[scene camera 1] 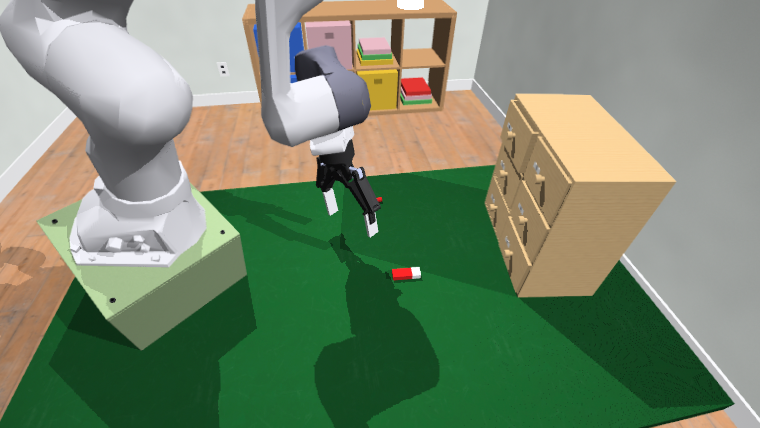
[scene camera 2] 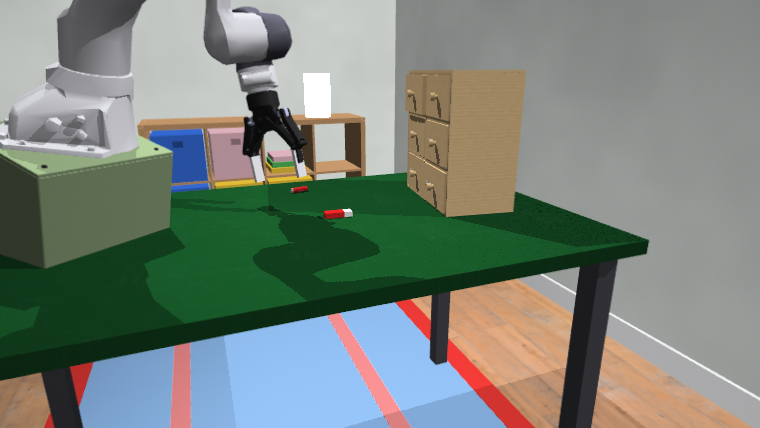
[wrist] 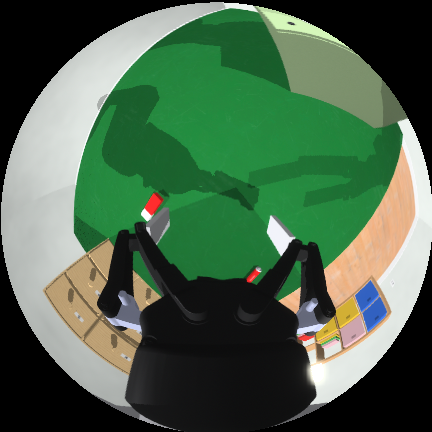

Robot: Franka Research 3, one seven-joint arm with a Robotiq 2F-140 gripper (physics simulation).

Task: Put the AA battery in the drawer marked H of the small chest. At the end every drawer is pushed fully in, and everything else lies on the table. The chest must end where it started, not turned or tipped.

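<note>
The AA battery point(scene camera 1: 379, 199) point(scene camera 2: 299, 189) point(wrist: 254, 274), a small red cylinder with a silvery end, lies on its side on the green table; a finger partly hides it in scene camera 1. My gripper point(scene camera 1: 352, 220) point(scene camera 2: 280, 175) point(wrist: 219, 220) is open and empty, above the table. In the wrist view the battery lies off the gap between the fingertips, near the gripper body's edge. The wooden chest point(scene camera 1: 590, 239) point(scene camera 2: 483, 143) stands upright, with two columns of three knobbed drawers. The far top drawer point(scene camera 1: 516, 132) point(scene camera 2: 415, 93) stands out slightly. The label letters are too small to read.
A red and white block point(scene camera 1: 402, 273) point(scene camera 2: 335, 214) point(wrist: 152, 205) lies on the table between the arm's base and the chest, nearer the scene cameras than the battery. The pale green pedestal point(scene camera 1: 186, 297) point(scene camera 2: 106, 212) carries the arm at left. A shelf unit point(scene camera 1: 345, 11) stands behind the table.
</note>
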